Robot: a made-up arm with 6 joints. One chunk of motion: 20 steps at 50 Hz.
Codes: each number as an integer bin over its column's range. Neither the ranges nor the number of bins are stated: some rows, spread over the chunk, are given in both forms.
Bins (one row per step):
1: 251 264 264 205 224 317
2: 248 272 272 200 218 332
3: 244 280 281 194 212 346
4: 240 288 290 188 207 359
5: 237 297 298 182 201 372
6: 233 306 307 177 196 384
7: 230 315 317 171 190 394
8: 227 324 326 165 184 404
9: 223 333 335 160 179 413
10: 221 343 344 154 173 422
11: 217 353 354 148 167 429
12: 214 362 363 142 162 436
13: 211 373 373 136 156 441
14: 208 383 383 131 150 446
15: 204 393 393 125 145 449
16: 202 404 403 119 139 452
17: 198 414 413 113 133 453
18: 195 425 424 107 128 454
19: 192 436 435 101 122 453
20: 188 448 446 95 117 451
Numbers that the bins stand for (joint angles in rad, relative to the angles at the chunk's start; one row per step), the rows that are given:
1: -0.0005 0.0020 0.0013 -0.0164 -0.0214 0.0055
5: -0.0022 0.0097 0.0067 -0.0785 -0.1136 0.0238
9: -0.0038 0.0182 0.0124 -0.1379 -0.2019 0.0374
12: -0.0049 0.0250 0.0168 -0.1865 -0.2701 0.0450
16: -0.0063 0.0349 0.0231 -0.2486 -0.3624 0.0504
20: -0.0079 0.0452 0.0298 -0.3134 -0.4506 0.0500
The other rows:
2: -0.0009 0.0039 0.0026 -0.0299 -0.0454 0.0105
3: -0.0014 0.0058 0.0040 -0.0461 -0.0695 0.0151
4: -0.0018 0.0076 0.0054 -0.0623 -0.0896 0.0194
6: -0.0026 0.0119 0.0081 -0.0920 -0.1337 0.0277
7: -0.0030 0.0140 0.0096 -0.1082 -0.1578 0.0311
8: -0.0033 0.0161 0.0110 -0.1244 -0.1818 0.0344
10: -0.0041 0.0205 0.0139 -0.1541 -0.2260 0.0404
11: -0.0045 0.0229 0.0154 -0.1703 -0.2500 0.0427
13: -0.0052 0.0276 0.0184 -0.2027 -0.2942 0.0467
14: -0.0056 0.0299 0.0200 -0.2162 -0.3182 0.0484
15: -0.0060 0.0323 0.0215 -0.2324 -0.3383 0.0494
17: -0.0068 0.0372 0.0247 -0.2648 -0.3864 0.0507
18: -0.0071 0.0398 0.0264 -0.2810 -0.4065 0.0510
19: -0.0075 0.0424 0.0281 -0.2972 -0.4306 0.0507

